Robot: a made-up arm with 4 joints. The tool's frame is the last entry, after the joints.
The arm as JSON. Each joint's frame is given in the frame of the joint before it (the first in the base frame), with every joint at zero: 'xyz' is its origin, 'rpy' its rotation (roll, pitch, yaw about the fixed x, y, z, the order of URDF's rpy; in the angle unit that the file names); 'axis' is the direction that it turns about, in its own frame. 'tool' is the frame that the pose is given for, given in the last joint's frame.
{
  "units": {
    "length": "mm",
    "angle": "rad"
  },
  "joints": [
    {
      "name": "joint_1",
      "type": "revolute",
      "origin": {
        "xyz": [
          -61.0,
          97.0,
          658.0
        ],
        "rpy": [
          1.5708,
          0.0,
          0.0
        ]
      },
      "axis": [
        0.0,
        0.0,
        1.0
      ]
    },
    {
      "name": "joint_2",
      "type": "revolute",
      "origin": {
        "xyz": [
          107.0,
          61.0,
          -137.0
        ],
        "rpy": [
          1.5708,
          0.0,
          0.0
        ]
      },
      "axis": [
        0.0,
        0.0,
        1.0
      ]
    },
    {
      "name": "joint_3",
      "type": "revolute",
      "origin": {
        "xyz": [
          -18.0,
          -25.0,
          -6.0
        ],
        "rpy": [
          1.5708,
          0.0,
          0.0
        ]
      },
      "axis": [
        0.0,
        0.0,
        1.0
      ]
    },
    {
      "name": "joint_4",
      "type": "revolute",
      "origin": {
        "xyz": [
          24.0,
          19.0,
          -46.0
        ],
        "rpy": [
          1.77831,
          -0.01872,
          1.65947
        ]
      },
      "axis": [
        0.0,
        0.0,
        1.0
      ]
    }
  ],
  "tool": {
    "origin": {
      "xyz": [
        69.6,
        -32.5,
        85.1
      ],
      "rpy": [
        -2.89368,
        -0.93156,
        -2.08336
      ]
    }
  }
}
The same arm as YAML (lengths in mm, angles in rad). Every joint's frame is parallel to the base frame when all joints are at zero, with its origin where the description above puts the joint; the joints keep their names.
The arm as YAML. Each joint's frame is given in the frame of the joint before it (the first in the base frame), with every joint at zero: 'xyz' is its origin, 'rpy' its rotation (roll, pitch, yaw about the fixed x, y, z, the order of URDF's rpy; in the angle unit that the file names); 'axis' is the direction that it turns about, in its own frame. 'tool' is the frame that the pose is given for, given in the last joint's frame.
units:
  length: mm
  angle: rad
joints:
  - name: joint_1
    type: revolute
    origin:
      xyz: [-61.0, 97.0, 658.0]
      rpy: [0.0, 0.0, 0.0]
    axis: [0.0, -1.0, 0.0]
  - name: joint_2
    type: revolute
    origin:
      xyz: [107.0, 137.0, 61.0]
      rpy: [0.0, 0.0, 0.0]
    axis: [0.0, 0.0, -1.0]
  - name: joint_3
    type: revolute
    origin:
      xyz: [-18.0, 25.0, 6.0]
      rpy: [0.0, 0.0, 0.0]
    axis: [0.0, 1.0, 0.0]
  - name: joint_4
    type: revolute
    origin:
      xyz: [24.0, -46.0, -19.0]
      rpy: [0.0, 0.0, 0.0]
    axis: [0.97436, -0.205992, -0.090496]
tool:
  origin:
    xyz: [70.0, -48.0, -77.0]
    rpy: [1.3441, -0.2205, -0.7703]

